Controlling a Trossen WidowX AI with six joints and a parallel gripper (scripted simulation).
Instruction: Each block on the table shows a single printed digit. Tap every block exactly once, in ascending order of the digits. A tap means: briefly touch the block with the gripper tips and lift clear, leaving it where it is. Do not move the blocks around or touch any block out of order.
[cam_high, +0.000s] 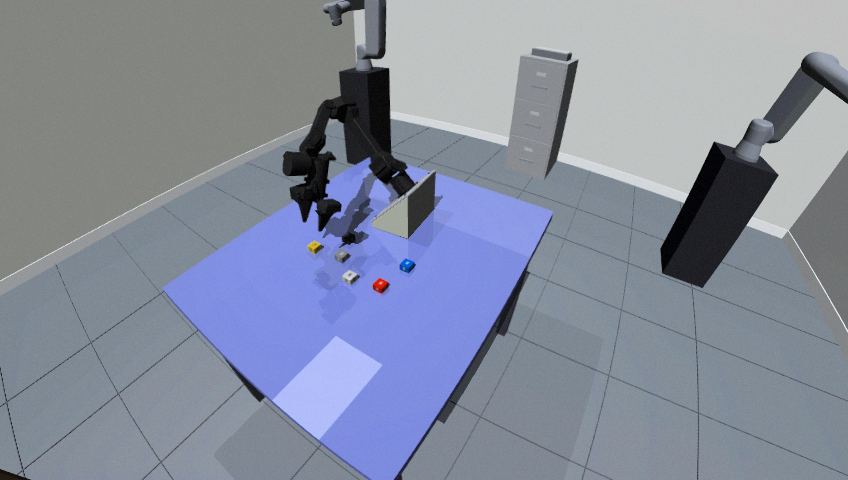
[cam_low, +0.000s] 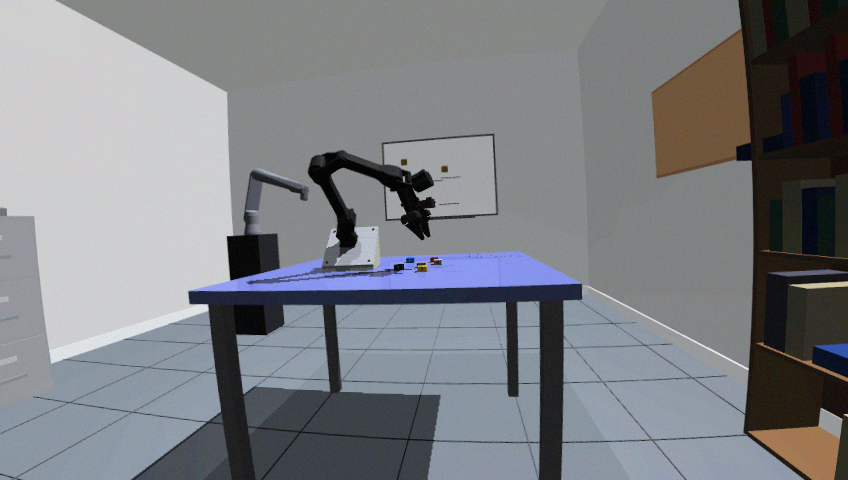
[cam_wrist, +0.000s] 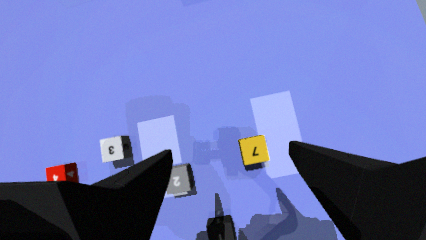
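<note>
My gripper tip is 27 cm to the right of the blue block 0, 10 cm past it and 10 cm above it. The rest, counted from my gripper tip: yellow block (10 cm below, 3 cm to the right, 2 cm behind); grey block 2 (10 cm below, 8 cm to the left, 3 cm behind); dark block 1 (11 cm behind, 10 cm below, 4 cm to the left).
</note>
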